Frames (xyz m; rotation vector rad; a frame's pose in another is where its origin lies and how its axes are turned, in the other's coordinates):
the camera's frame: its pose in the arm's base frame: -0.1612 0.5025 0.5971 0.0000 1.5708 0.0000
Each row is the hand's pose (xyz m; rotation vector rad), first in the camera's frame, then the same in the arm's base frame.
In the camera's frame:
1: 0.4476 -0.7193 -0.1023 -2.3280 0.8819 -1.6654
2: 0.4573 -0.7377 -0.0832 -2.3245 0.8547 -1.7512
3: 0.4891 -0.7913 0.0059 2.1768 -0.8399 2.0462
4: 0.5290 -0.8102 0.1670 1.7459 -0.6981 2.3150
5: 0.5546 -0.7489 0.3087 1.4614 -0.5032 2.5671
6: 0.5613 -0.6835 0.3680 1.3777 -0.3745 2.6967
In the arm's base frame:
1: -0.2635 -0.2168 0.1495 2.6924 -0.7427 -0.4467
2: -0.2444 -0.2352 0.1398 2.7095 -0.6776 -0.3811
3: -0.1553 -0.2888 0.1080 2.6823 -0.4958 -0.0830
4: 0.0058 -0.3077 0.0681 2.6527 -0.3006 0.3718
5: 0.1475 -0.2464 0.0425 2.6944 -0.1909 0.7395
6: 0.2068 -0.1810 0.0358 2.7585 -0.1602 0.8930

